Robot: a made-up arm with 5 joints. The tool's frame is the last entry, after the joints. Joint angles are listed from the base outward.
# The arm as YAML. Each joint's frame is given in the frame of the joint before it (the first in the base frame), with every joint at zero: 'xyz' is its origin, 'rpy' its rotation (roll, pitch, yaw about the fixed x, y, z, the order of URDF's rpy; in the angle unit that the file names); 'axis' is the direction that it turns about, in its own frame. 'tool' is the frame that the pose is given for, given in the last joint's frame.
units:
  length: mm
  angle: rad
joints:
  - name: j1
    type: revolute
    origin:
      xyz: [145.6, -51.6, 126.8]
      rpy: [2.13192, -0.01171, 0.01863]
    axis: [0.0, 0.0, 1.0]
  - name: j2
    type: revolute
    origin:
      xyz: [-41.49, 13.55, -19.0]
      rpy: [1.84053, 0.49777, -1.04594]
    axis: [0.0, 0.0, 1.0]
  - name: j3
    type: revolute
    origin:
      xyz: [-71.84, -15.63, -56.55]
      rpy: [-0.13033, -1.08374, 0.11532]
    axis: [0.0, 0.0, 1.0]
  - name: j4
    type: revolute
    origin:
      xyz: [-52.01, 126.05, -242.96]
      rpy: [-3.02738, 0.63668, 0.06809]
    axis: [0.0, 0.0, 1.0]
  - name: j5
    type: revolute
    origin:
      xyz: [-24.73, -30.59, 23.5]
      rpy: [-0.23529, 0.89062, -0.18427]
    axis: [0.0, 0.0, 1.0]
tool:
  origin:
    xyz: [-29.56, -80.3, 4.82]
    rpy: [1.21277, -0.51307, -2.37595]
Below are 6 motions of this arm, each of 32 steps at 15 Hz.
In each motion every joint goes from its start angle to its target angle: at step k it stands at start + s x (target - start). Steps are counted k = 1, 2, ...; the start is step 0. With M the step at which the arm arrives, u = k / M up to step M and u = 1 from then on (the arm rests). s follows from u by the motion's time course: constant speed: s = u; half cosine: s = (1 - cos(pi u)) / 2; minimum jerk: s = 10 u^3 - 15 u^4 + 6 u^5.
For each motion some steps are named. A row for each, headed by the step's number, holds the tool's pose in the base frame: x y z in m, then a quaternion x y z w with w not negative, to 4 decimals.
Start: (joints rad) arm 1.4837 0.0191 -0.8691 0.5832 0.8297
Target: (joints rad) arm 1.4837 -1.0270 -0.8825 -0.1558 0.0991
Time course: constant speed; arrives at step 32
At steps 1, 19, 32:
1: 0.3837 -0.0829 0.2173 0.5924 -0.0523 0.2440 0.7660
19: 0.3620 -0.0205 0.3001 0.3874 -0.1979 0.2060 0.8766
32: 0.3025 0.0134 0.3609 0.2437 -0.3767 0.1766 0.8761

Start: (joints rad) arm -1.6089 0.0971 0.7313 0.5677 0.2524
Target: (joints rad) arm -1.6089 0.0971 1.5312 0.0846 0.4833
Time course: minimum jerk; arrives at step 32
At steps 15, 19, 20, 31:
15: 0.2388 0.0725 -0.2077 -0.3598 0.4506 0.5650 0.5903
19: 0.2717 0.1070 -0.1849 -0.4198 0.3508 0.5766 0.6068
20: 0.2783 0.1151 -0.1784 -0.4324 0.3269 0.5774 0.6105
31: 0.3049 0.1564 -0.1376 -0.4892 0.1995 0.5706 0.6287

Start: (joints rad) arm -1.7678 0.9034 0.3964 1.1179 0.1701
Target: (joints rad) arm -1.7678 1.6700 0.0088 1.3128 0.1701
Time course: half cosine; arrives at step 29
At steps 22, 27, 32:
22: 0.2434 -0.2431 -0.1340 -0.5265 0.7358 0.2463 0.3475
27: 0.2637 -0.2479 -0.1216 -0.5500 0.7222 0.2223 0.3557
32: 0.2656 -0.2482 -0.1204 -0.5521 0.7209 0.2201 0.3565

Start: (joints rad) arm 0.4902 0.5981 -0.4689 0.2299 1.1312
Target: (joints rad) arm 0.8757 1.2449 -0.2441 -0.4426 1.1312
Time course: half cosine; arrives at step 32
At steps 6, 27, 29, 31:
6: 0.2665 -0.2004 -0.0308 0.3668 0.5406 -0.2724 0.7064
27: 0.1073 -0.3142 0.0811 0.0937 0.4707 -0.7040 0.5235
29: 0.0996 -0.3147 0.0868 0.0826 0.4684 -0.7183 0.5077
31: 0.0958 -0.3148 0.0897 0.0770 0.4673 -0.7255 0.4995

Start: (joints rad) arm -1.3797 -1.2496 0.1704 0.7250 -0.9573
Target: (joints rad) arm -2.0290 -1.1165 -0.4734 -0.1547 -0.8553
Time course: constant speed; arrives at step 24
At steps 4, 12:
4: 0.1911 0.1973 -0.1212 0.3082 0.4084 0.0431 0.8581
12: 0.0849 0.1910 -0.1029 0.2261 0.5376 0.1494 0.7985

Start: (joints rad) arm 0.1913 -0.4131 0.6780 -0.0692 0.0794
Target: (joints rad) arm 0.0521 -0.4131 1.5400 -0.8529 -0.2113
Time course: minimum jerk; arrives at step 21
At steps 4, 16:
4: 0.4616 -0.1972 0.2248 -0.3043 -0.1081 -0.2009 0.9249
16: 0.3553 -0.1089 0.4100 -0.7167 -0.3589 -0.4150 0.4306

